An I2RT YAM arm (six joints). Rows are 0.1 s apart.
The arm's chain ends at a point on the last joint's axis. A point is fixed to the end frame.
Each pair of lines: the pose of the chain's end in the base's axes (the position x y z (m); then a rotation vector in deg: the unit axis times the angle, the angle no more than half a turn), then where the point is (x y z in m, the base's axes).
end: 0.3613 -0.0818 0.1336 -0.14 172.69 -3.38
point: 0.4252 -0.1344 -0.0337
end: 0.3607 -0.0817 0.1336 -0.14 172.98 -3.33
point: 0.4238 -0.1342 -0.0341
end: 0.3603 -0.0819 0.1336 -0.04 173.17 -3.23
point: 0.4228 -0.1343 -0.0344
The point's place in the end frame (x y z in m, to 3 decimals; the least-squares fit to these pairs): -0.042 -0.046 0.176
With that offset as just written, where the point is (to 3 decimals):
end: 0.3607 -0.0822 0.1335 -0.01 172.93 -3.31
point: 0.424 -0.135 -0.034
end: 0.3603 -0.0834 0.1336 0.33 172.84 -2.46
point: 0.424 -0.134 -0.034
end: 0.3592 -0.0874 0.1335 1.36 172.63 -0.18
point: 0.423 -0.135 -0.036
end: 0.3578 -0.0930 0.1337 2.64 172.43 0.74
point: 0.421 -0.139 -0.036
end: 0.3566 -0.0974 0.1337 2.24 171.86 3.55
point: 0.422 -0.138 -0.036
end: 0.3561 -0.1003 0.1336 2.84 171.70 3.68
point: 0.422 -0.141 -0.037
